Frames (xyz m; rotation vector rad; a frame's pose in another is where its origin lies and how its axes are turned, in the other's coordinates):
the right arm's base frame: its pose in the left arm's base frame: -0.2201 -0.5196 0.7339 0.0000 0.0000 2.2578
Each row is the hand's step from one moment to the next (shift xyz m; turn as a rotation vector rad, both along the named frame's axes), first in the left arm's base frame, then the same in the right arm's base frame.
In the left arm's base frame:
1: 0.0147 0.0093 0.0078 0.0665 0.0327 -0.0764
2: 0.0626 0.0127 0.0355 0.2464 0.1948 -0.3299
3: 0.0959 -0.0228 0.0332 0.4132 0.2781 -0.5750
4: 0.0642 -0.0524 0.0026 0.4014 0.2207 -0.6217
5: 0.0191 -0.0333 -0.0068 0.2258 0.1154 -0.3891
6: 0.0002 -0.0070 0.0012 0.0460 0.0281 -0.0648
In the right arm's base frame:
1: -0.0021 -0.0173 0.0078 -0.0169 -0.0722 -0.0764
2: -0.0299 -0.0565 0.0355 -0.0057 -0.3141 -0.3299
3: -0.0784 -0.0597 0.0332 -0.0470 -0.4958 -0.5750
4: -0.0812 -0.0164 0.0026 -0.0839 -0.4503 -0.6217
5: -0.0379 0.0064 -0.0068 -0.0540 -0.2478 -0.3891
6: -0.0055 0.0043 0.0012 -0.0074 -0.0534 -0.0648

